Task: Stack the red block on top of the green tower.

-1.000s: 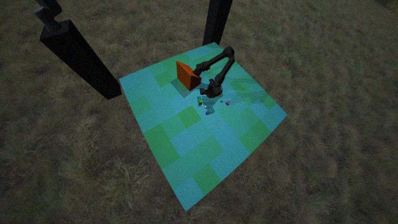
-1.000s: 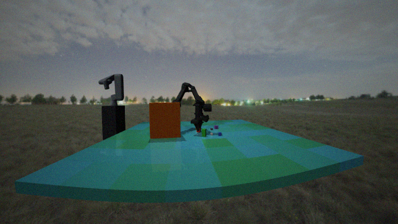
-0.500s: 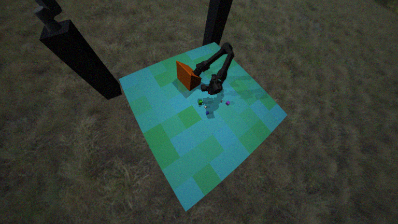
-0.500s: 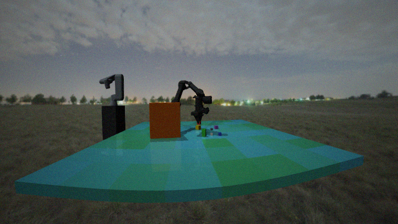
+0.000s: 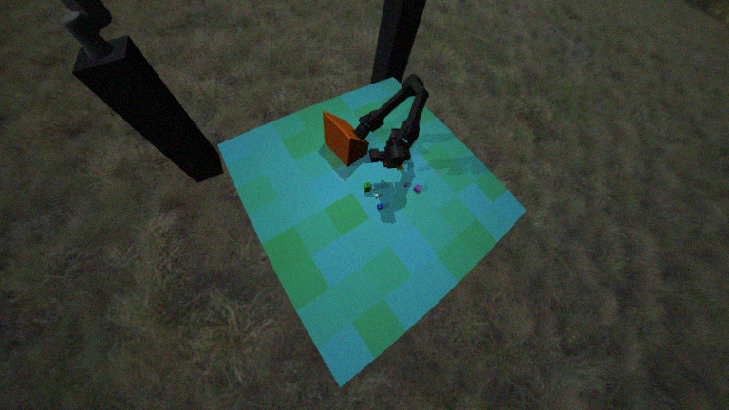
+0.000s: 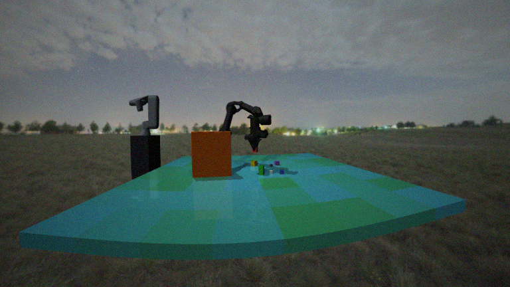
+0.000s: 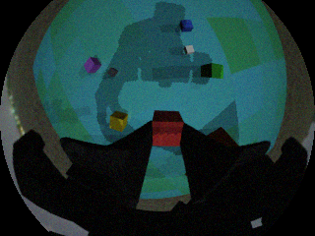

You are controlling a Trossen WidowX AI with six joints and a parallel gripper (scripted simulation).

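Right now the small pale block is 9 cm ahead of my gripper tip, 9 cm to the right of it and 11 cm below it. Round my gripper tip: red block right at my gripper tip; yellow block 1 cm behind, 12 cm to the left, 11 cm below; blue block 15 cm ahead, 10 cm to the right, 11 cm below.
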